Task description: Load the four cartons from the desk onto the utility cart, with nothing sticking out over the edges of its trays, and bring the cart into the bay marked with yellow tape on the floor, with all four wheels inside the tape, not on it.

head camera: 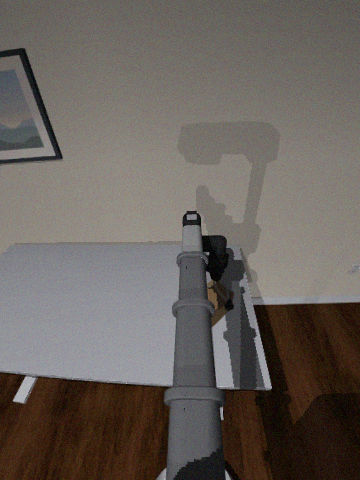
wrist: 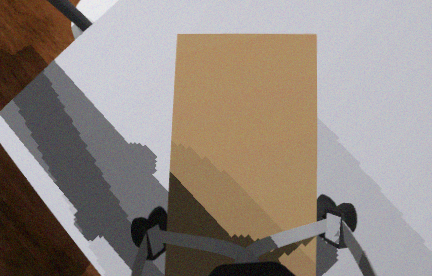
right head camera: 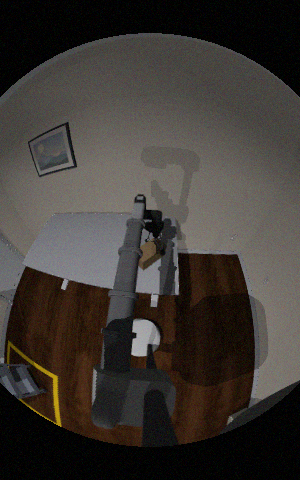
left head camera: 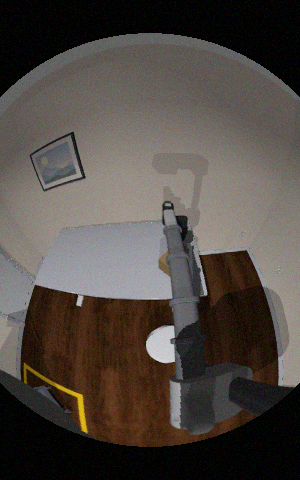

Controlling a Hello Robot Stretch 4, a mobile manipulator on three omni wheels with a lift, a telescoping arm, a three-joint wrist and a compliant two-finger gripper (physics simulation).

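Where they show: gripper, fingertip midpoint: (head camera: 213, 299) (wrist: 240, 218) (right head camera: 154, 248); robot's base, link origin: (right head camera: 139, 336) (left head camera: 166, 342).
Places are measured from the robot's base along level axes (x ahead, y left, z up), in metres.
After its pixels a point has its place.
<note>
One brown carton (head camera: 217, 312) @(x 0.575, y -0.097, z 0.777 m) (left head camera: 164, 262) @(x 0.545, y 0.017, z 0.810 m) (right head camera: 149, 254) @(x 0.559, y -0.059, z 0.810 m) (wrist: 245, 115) @(x 0.585, y -0.026, z 0.810 m) lies on the white desk (head camera: 90, 310) @(x 0.635, y 0.476, z 0.692 m) (left head camera: 100, 260) @(x 0.658, y 0.529, z 0.692 m) (right head camera: 80, 245) @(x 0.673, y 0.553, z 0.692 m) (wrist: 370, 60) @(x 0.630, y 0.148, z 0.692 m), near its right end. My gripper (head camera: 220, 294) (right head camera: 154, 241) (wrist: 240, 218) @(x 0.644, y -0.088, z 0.765 m) is open, with one fingertip at each long side of the carton's near part in the wrist view. Part of a grey cart (left head camera: 50, 397) (right head camera: 22, 380) shows at the lower left, by the yellow tape (left head camera: 83, 412) (right head camera: 56, 395). Its wheels and load cannot be made out. The other three cartons do not show.
The wall stands behind the desk, with a framed picture (head camera: 22, 112) @(x 1.148, y 0.758, z 1.453 m) (left head camera: 59, 162) @(x 1.147, y 0.856, z 1.448 m) (right head camera: 53, 150) @(x 1.147, y 0.862, z 1.452 m) at the left. A round white disc (left head camera: 161, 344) @(x -0.002, y 0.053, z 0.187 m) (right head camera: 146, 337) @(x 0.005, y -0.072, z 0.187 m) shows below my arm, in front of the desk. My arm's shadow falls across the desk's right end.
</note>
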